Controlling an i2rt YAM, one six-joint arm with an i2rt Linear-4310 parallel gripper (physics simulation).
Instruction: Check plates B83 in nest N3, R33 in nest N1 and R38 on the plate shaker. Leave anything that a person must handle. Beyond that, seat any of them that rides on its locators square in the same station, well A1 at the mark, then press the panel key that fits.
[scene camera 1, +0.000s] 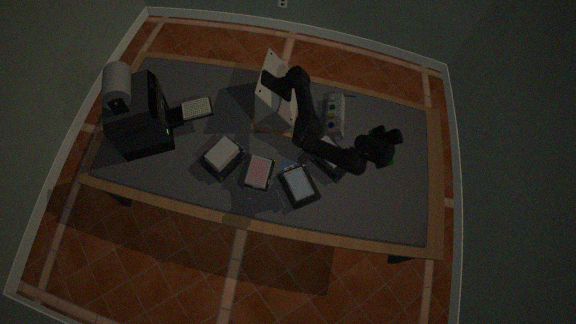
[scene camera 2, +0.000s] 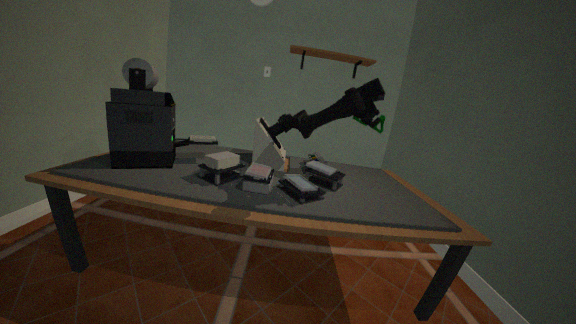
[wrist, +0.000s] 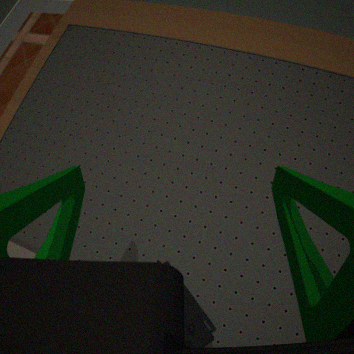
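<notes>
My gripper (scene camera 1: 382, 146) (scene camera 2: 370, 121) (wrist: 177, 176) is open and empty, high above the table's right part, away from the plates. A pink plate (scene camera 1: 259, 171) (scene camera 2: 259, 171) sits on a pale block station. A pale blue plate (scene camera 1: 298, 183) (scene camera 2: 300, 183) lies on a dark nest right of it. Another pale plate (scene camera 2: 322, 168) lies on a dark nest behind, partly hidden by the arm in scene camera 1. A tall off-white plate or stack (scene camera 1: 222, 153) (scene camera 2: 222, 160) sits on a dark stand at left. Plate codes, nest labels and A1 marks are too small to read. The key panel (scene camera 1: 334, 115) has coloured keys, including green, yellow and blue.
A dark machine (scene camera 1: 137, 120) (scene camera 2: 141, 132) with a roll on top stands at left; its arm holds out a white plate (scene camera 1: 196, 108) (scene camera 2: 202, 139). A slanted pale board (scene camera 1: 272, 112) stands by the arm's base. A wall shelf (scene camera 2: 332, 55) hangs behind.
</notes>
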